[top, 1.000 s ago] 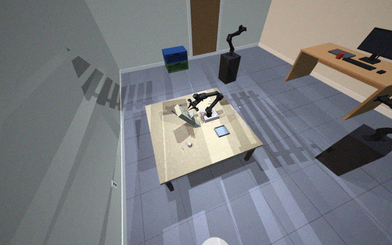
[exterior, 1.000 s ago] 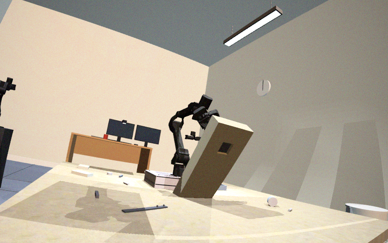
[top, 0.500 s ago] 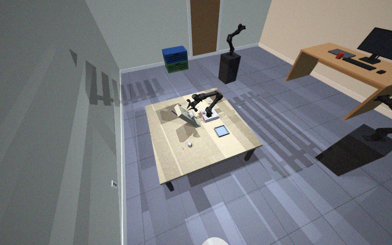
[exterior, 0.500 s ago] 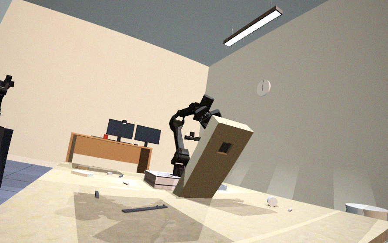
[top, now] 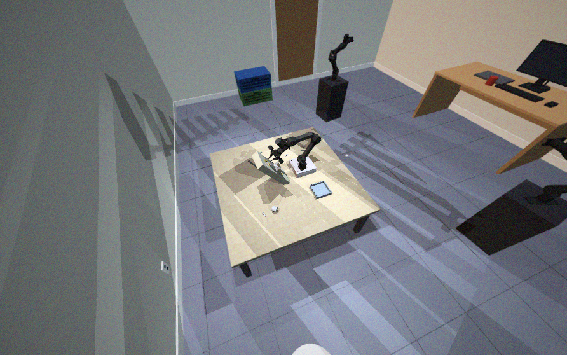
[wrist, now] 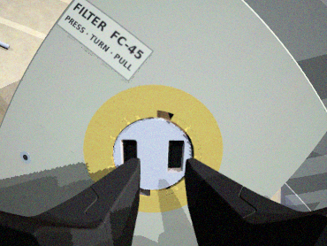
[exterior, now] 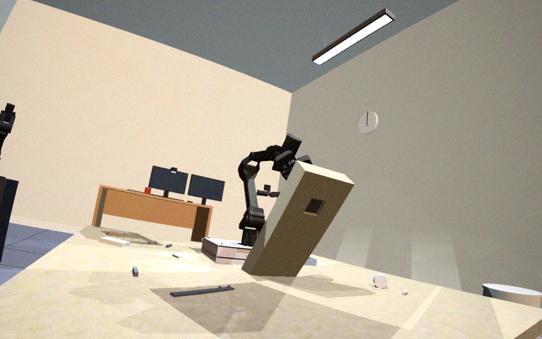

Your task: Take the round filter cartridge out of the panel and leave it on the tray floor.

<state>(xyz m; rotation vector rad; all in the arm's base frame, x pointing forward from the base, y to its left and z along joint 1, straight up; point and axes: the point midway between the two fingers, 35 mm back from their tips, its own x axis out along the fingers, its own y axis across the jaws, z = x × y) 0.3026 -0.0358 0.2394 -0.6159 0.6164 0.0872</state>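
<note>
Now: the round filter cartridge 3 cm below my gripper tip and 3 cm ahead of it. From my gripper tip the other things lie so: service panel: 10 cm below, 2 cm behind; then blue-floored tray: 36 cm behind, 33 cm to the left, 28 cm below.
</note>
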